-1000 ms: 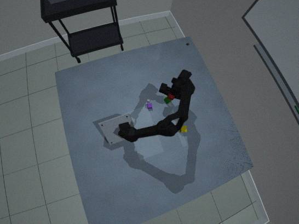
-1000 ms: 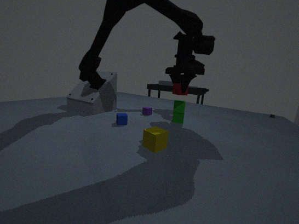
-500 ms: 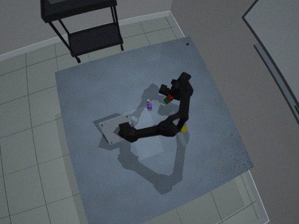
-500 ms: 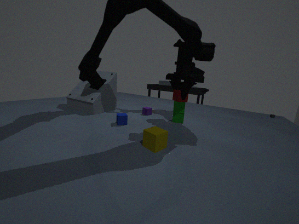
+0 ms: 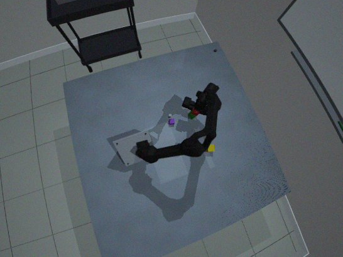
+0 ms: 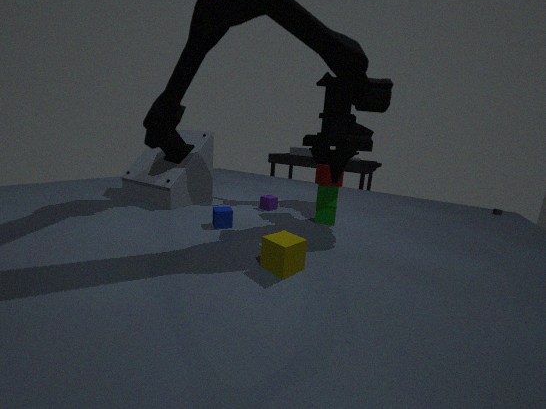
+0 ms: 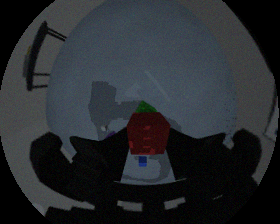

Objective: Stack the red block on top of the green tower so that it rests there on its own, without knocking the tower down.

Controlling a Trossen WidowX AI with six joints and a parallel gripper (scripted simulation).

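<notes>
Right now my gripper tip is 10 mm below the red block. From my gripper tip the other things lie so: small purple block 150 mm behind, 80 mm below, 10 mm to the right; blue block 180 mm to the right, 140 mm behind, 80 mm below; yellow block 250 mm to the right, 70 mm below, 40 mm ahead.
</notes>
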